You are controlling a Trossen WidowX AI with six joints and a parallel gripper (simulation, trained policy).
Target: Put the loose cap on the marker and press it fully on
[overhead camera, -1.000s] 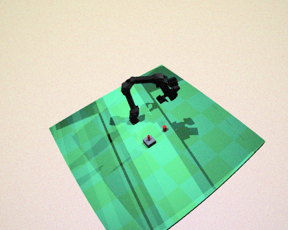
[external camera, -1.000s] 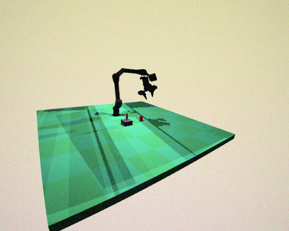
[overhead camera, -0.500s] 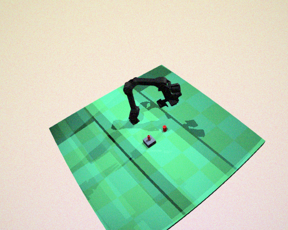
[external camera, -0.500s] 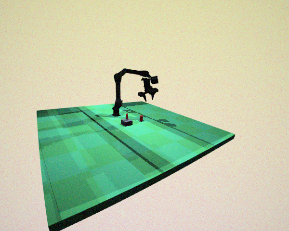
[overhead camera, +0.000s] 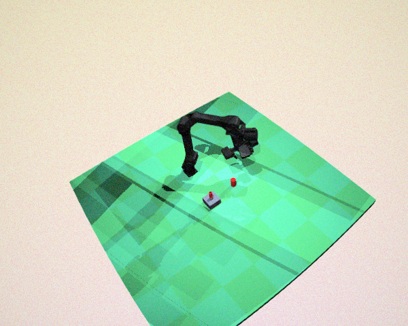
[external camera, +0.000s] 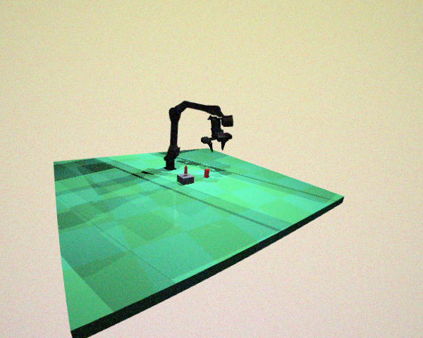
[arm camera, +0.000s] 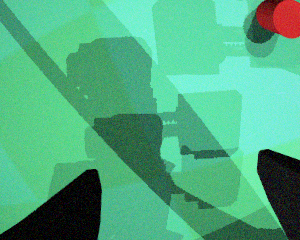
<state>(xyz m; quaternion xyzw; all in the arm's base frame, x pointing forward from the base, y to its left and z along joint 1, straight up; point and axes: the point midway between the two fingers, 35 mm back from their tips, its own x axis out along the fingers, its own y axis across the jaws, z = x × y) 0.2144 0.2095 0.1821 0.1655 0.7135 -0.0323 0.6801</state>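
The red cap lies 30 mm ahead of my gripper tip, 90 mm to the right of it and 120 mm below it. The rest, counted from my gripper tip: red marker (40 mm ahead, 250 mm to the right, 70 mm below); then grey holder block (40 mm ahead, 250 mm to the right, 130 mm below).
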